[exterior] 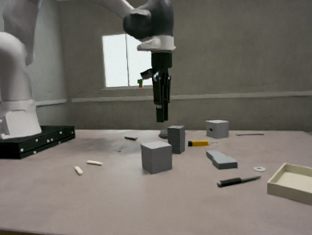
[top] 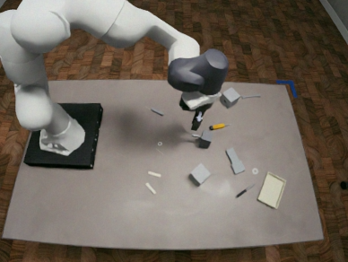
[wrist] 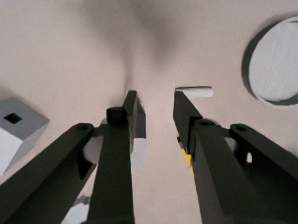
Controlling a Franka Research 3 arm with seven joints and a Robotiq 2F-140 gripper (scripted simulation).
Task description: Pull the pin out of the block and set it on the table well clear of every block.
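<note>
Now: the dark grey block 5 cm ahead of my hand, 4 cm to the right of it and 8 cm below it. From my hand the other things lie so: round dish: 20 cm to the left, 12 cm below; then cream tray: 36 cm ahead, 28 cm to the right, 13 cm below.
</note>
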